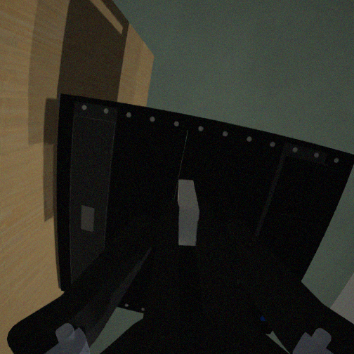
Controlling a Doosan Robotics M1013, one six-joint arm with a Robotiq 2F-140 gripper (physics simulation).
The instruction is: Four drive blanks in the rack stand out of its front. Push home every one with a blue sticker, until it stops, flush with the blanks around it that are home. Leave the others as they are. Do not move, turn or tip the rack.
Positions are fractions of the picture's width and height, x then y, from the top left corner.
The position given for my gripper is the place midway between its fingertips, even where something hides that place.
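There is a black rack (0.33, 0.46) in what I can see, and with it my own gripper (0.52, 0.54).
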